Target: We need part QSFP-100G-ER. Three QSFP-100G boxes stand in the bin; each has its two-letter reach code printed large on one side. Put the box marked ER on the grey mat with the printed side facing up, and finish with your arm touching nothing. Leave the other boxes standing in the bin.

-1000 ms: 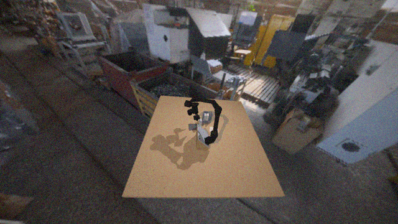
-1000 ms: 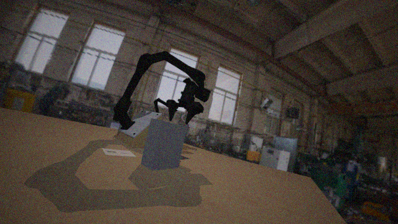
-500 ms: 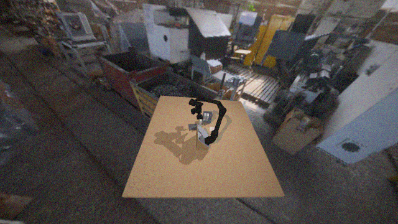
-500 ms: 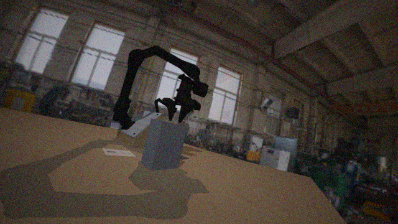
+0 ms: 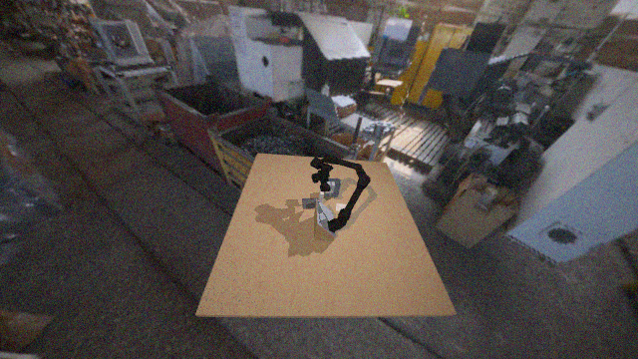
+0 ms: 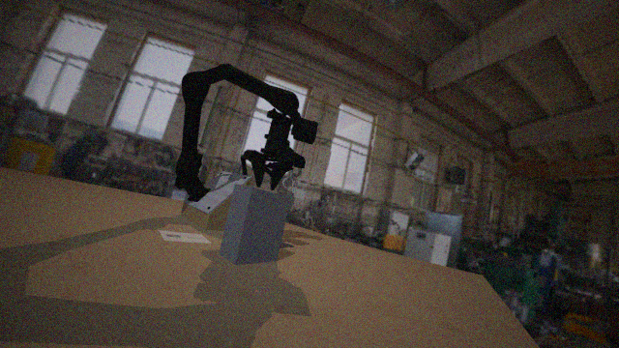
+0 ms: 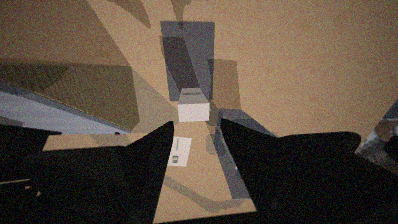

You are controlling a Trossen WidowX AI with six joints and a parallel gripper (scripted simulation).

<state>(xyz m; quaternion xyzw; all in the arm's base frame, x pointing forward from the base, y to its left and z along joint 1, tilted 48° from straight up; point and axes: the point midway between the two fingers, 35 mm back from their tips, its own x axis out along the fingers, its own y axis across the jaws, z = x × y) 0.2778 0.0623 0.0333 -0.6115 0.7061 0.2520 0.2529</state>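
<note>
Now: the grey mat 15 cm below my gripper tip and 6 cm to the left of it. Round my gripper tip: paper (17 cm to the right, 15 cm below, 6 cm behind).
</note>
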